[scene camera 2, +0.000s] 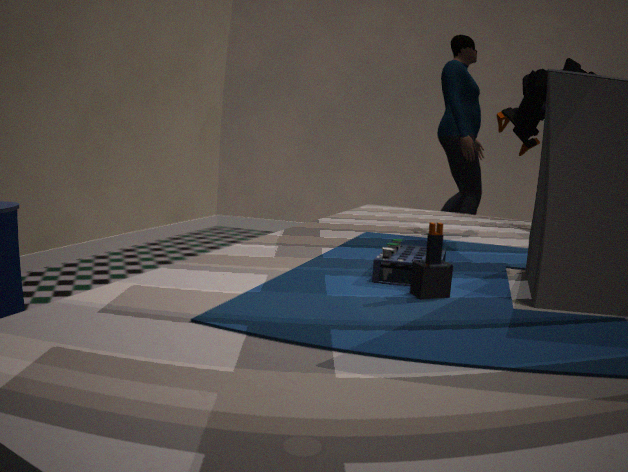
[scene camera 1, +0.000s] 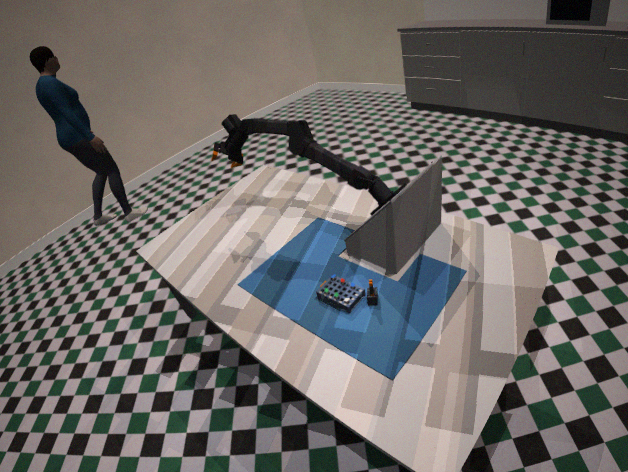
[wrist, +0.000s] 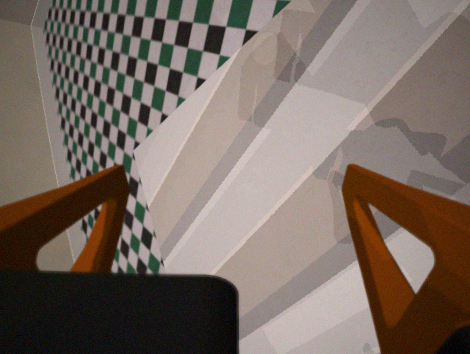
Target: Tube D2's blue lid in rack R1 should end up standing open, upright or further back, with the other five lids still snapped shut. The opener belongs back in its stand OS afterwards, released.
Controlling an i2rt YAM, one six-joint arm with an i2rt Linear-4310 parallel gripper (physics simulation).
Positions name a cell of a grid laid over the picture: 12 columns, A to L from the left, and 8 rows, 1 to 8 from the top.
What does my gripper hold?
Nothing.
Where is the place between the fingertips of my gripper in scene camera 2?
J3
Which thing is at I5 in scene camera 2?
A black opener stand.
